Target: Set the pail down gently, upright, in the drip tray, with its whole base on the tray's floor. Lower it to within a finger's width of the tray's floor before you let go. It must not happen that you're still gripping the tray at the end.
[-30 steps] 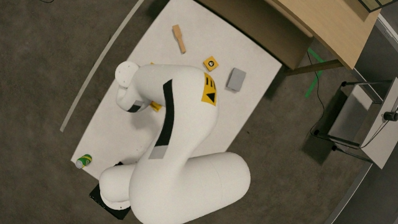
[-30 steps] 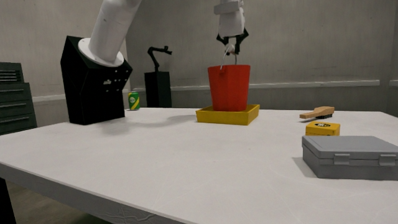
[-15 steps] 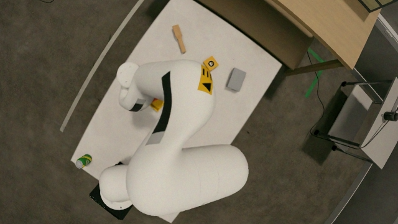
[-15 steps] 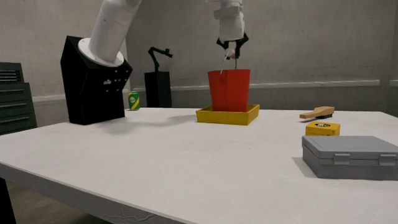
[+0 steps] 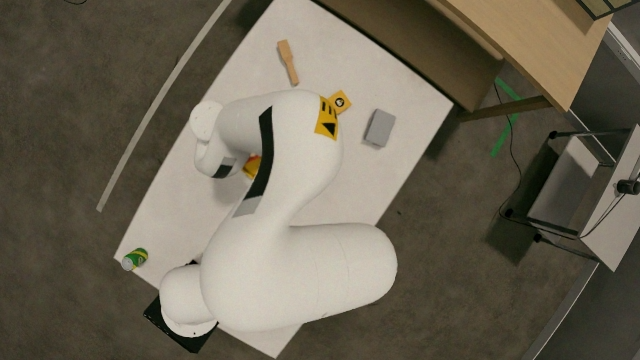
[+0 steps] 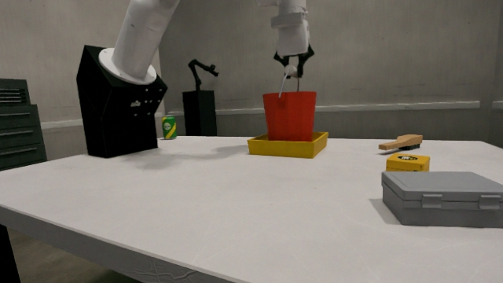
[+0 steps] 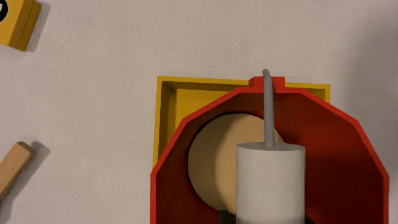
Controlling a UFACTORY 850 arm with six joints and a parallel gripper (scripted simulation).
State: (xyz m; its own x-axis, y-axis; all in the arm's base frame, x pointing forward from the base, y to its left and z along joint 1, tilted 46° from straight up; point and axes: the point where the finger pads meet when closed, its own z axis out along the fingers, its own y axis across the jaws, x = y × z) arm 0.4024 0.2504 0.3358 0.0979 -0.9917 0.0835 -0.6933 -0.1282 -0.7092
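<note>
Right now my hand is 10 cm above the red pail and 1 cm past it. Round my hand: yellow drip tray 24 cm below, 2 cm behind, 1 cm to the right; pail handle 3 cm below, 1 cm behind; grey case 36 cm ahead, 34 cm to the right, 23 cm below.
</note>
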